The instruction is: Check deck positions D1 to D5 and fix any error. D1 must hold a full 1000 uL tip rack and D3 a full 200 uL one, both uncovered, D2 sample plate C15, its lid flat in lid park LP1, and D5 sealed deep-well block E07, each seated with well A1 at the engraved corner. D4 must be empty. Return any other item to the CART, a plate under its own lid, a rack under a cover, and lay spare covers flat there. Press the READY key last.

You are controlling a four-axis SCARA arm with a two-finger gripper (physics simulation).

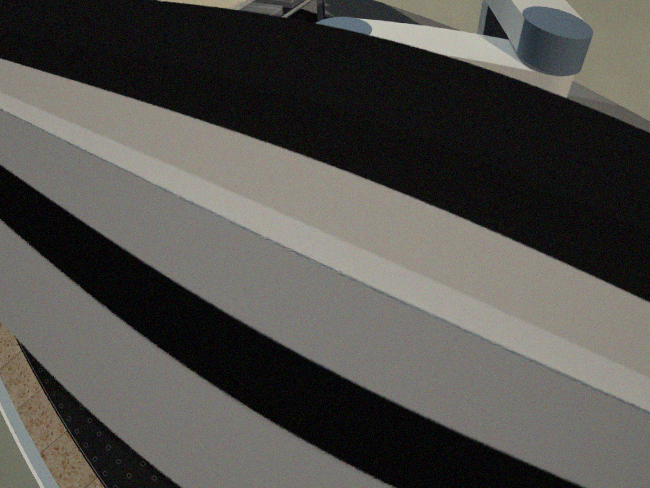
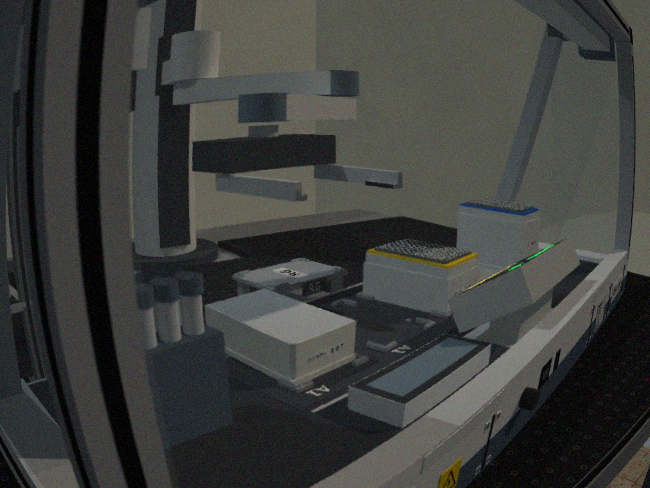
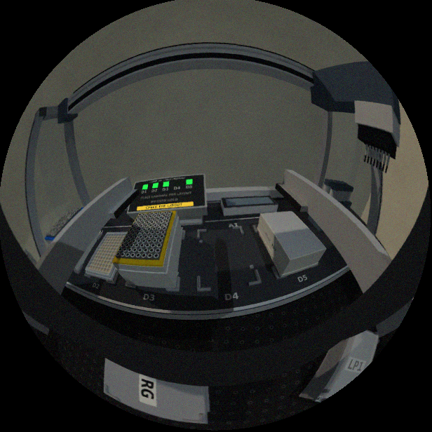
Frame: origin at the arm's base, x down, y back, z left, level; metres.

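Seen in the pictures: gripper, fingertip midpoint: [image 2: 354, 185].
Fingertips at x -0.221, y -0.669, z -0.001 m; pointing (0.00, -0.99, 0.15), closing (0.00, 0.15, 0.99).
A point is followed by its place in that frame.
My gripper [image 2: 350, 186] {z -0.001, x -0.221, y -0.669 m} [image 3: 204, 177] is open and empty, high above the deck. The blue-edged rack [image 2: 498, 231] [image 3: 65, 225] is uncovered at D1. A lidless plate [image 3: 104, 254] sits at D2; its name cannot be read. The yellow-edged rack [image 2: 420, 275] [image 3: 147, 240] is uncovered at D3, its tip holes facing up. D4 [image 3: 231, 297] holds no item between its corner brackets. A white block [image 2: 283, 325] {z -0.151, x -0.114, y -0.758 m} [image 3: 292, 242] sits at D5; its small side print is hard to read. A pale flat piece [image 3: 327, 372] lies at the LP1 label. The CART and READY key cannot be made out.
The display [image 2: 514, 283] [image 3: 167, 192] shows green squares for D1, D2, D3 and D5 above a yellow bar. A low box with a blue-grey top [image 2: 420, 367] [image 3: 249, 204] stands beside it. A clear box marked RG [image 2: 315, 273] [image 3: 175, 397] and capped tubes [image 2: 168, 309] stand nearby.
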